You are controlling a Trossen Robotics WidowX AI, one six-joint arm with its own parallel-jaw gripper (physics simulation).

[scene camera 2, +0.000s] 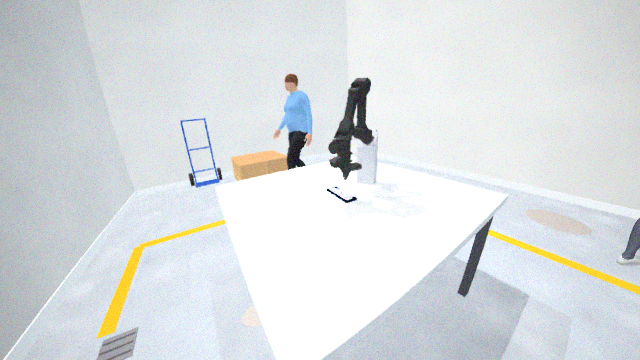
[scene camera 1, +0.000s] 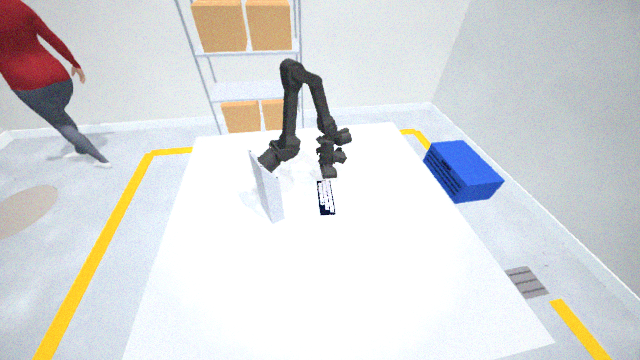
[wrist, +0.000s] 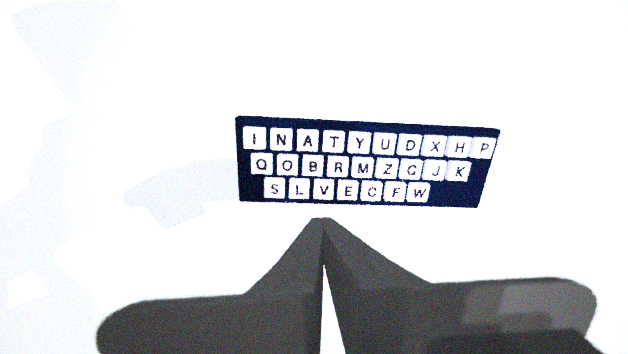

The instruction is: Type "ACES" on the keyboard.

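Pixels of known places: gripper, fingertip midpoint: (scene camera 2: 345, 179) (wrist: 320, 226); arm's base at its link origin: (scene camera 2: 367, 138) (scene camera 1: 264, 165).
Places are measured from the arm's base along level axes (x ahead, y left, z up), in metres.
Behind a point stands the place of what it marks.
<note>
The keyboard (scene camera 1: 326, 197) {z -0.265, x 0.215, y 0.130 m} (scene camera 2: 342, 194) {z -0.268, x 0.206, y 0.168 m} (wrist: 363, 167) {z -0.265, x 0.207, y 0.147 m} is a dark blue board with three rows of white letter keys, flat on the table. In the wrist view, the A key (wrist: 307, 141) {z -0.265, x 0.210, y 0.196 m} is third in the top row. The S key (wrist: 274, 189) {z -0.265, x 0.165, y 0.206 m} starts the bottom row, and the E key (wrist: 348, 191) {z -0.265, x 0.185, y 0.150 m} and C key (wrist: 371, 192) {z -0.265, x 0.191, y 0.132 m} are side by side in it. My gripper (scene camera 1: 328, 175) {z -0.178, x 0.192, y 0.185 m} (scene camera 2: 346, 177) {z -0.178, x 0.192, y 0.185 m} (wrist: 320, 226) {z -0.178, x 0.192, y 0.185 m} is shut and empty, pointing down above the table. In the wrist view its tips show just below the bottom row, under the V key. Contact with any key is not visible.
The white table (scene camera 1: 320, 280) {z -0.283, x 0.278, y -0.241 m} (scene camera 2: 300, 260) {z -0.283, x 0.463, y 0.615 m} carries the arm and a light upright panel (scene camera 1: 269, 192) {z -0.081, x 0.032, y -0.054 m} (scene camera 2: 367, 165) {z -0.159, x 0.009, y 0.028 m} beside the arm's base. A blue box (scene camera 1: 465, 170), a shelf rack (scene camera 1: 250, 53) and people stand beyond the table.
</note>
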